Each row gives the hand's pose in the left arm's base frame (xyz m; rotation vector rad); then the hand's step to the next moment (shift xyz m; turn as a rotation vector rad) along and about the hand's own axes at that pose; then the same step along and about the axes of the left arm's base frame.
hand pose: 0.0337 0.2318 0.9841 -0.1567 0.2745 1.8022
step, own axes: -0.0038 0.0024 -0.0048 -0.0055 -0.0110 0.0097
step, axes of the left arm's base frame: -0.0016 -0.0054 -0.0034 0.0124 0.0000 0.0096
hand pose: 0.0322 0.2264 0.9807 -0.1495 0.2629 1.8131
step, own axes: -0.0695 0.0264 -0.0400 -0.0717 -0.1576 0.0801
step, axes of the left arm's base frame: -0.0092 -0.0817 -0.0194 0.1735 -0.0090 0.0788
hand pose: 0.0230 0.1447 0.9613 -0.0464 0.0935 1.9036
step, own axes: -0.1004 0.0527 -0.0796 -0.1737 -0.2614 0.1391
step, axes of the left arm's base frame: -0.0179 -0.1187 -0.0692 0.3059 -0.0660 0.1412
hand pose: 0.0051 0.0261 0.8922 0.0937 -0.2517 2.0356
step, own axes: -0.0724 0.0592 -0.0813 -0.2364 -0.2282 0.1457
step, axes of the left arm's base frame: -0.0157 -0.0714 -0.1001 0.3051 -0.1366 0.1321
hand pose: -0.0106 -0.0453 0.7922 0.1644 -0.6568 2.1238
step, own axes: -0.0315 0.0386 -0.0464 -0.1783 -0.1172 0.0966
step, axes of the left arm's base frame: -0.0059 -0.0171 -0.0656 0.1884 -0.1222 0.0667
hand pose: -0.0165 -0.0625 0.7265 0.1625 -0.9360 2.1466
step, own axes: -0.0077 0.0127 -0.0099 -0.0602 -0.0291 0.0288
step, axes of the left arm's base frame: -0.0018 -0.0035 -0.0174 0.0570 -0.0432 0.0138
